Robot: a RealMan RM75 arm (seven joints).
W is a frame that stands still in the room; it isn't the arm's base.
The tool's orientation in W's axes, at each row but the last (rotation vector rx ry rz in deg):
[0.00, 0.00, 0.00]
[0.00, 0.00, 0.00]
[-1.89, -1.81, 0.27]
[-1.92, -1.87, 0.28]
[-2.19, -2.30, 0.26]
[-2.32, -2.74, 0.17]
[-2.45, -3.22, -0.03]
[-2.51, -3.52, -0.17]
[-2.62, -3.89, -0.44]
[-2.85, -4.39, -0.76]
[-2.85, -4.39, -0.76]
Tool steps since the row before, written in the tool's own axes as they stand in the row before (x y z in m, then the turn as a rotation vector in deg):
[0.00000, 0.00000, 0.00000, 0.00, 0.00, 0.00]
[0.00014, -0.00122, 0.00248, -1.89, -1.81, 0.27]
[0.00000, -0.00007, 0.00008, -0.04, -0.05, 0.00]
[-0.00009, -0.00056, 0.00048, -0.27, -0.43, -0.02]
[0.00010, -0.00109, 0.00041, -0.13, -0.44, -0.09]
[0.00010, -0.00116, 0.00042, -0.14, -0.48, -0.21]
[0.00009, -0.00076, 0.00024, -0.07, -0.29, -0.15]
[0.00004, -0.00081, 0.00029, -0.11, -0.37, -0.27]
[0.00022, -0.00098, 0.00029, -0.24, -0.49, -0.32]
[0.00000, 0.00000, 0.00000, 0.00, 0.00, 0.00]
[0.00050, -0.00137, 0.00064, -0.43, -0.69, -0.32]
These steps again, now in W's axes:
[0.00000, 0.00000, 0.00000, 0.00, 0.00, 0.00]
[0.00014, -0.00122, 0.00248, -1.89, -1.81, 0.27]
[0.00000, -0.00007, 0.00008, -0.04, -0.05, 0.00]
[-0.00010, -0.00054, 0.00050, -0.27, -0.43, -0.01]
[0.00009, -0.00107, 0.00046, -0.12, -0.44, -0.08]
[0.00008, -0.00114, 0.00047, -0.13, -0.49, -0.20]
[0.00008, -0.00075, 0.00028, -0.06, -0.30, -0.14]
[0.00002, -0.00080, 0.00033, -0.09, -0.38, -0.26]
[0.00019, -0.00097, 0.00035, -0.22, -0.50, -0.31]
[0.00000, 0.00000, 0.00000, 0.00, 0.00, 0.00]
[0.00043, -0.00134, 0.00074, -0.41, -0.70, -0.32]

